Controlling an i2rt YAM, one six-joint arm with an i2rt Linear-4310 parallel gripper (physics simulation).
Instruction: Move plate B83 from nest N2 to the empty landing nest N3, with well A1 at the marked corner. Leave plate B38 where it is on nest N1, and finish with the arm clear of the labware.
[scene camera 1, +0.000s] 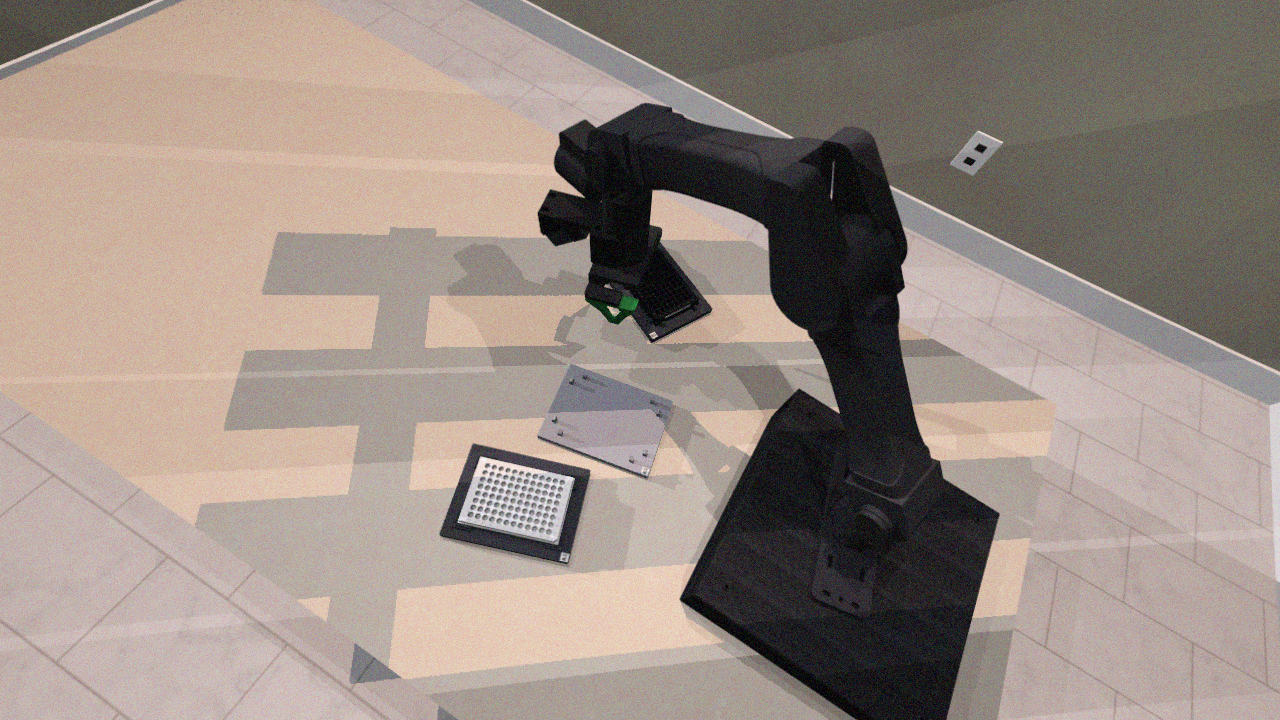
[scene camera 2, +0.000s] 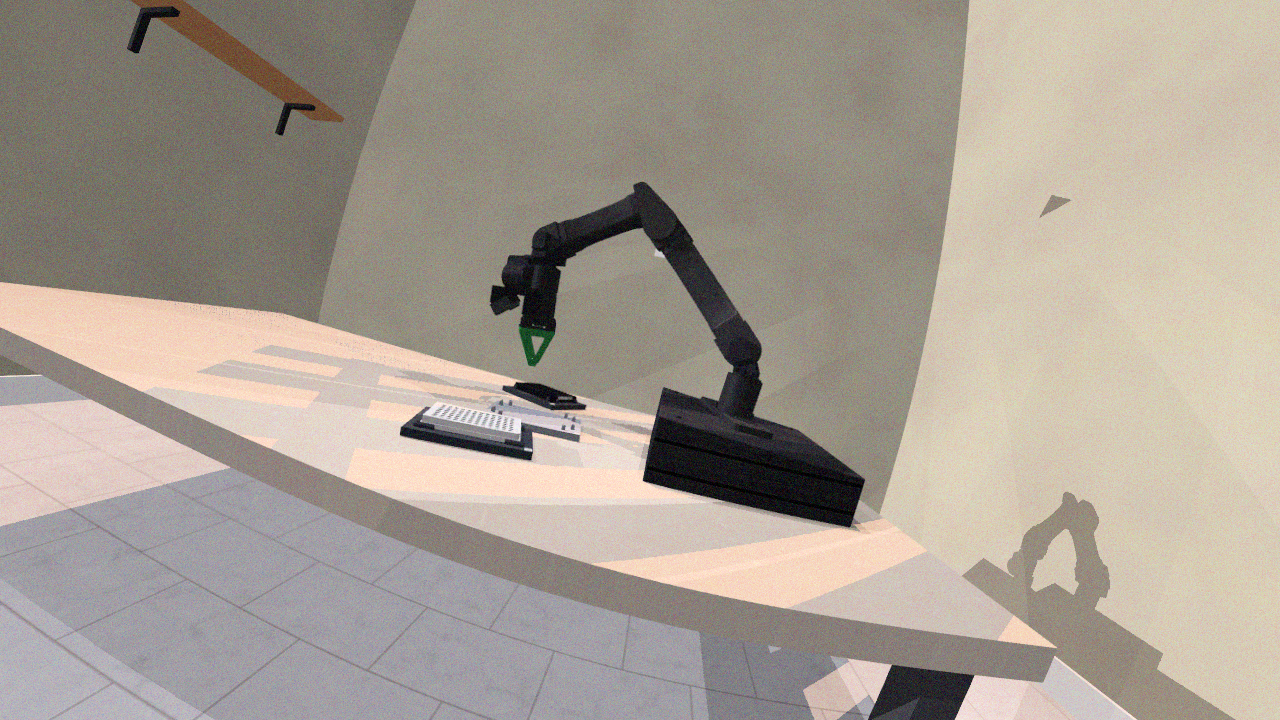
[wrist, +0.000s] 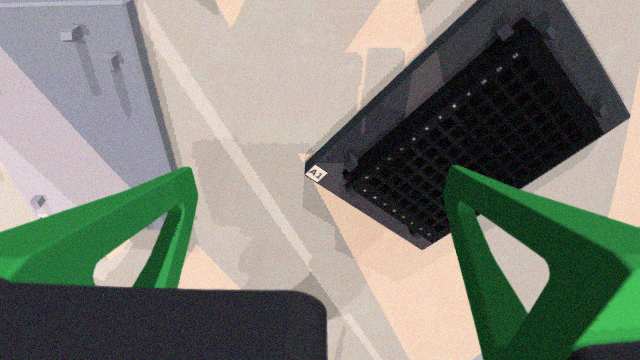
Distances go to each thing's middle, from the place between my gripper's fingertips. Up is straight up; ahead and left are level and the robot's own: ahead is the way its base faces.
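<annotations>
There is the grey nest (scene camera 1: 607, 420), and my hand is 4 cm past it and 16 cm to the right of it. My hand is also 7 cm above the nest.
</annotations>
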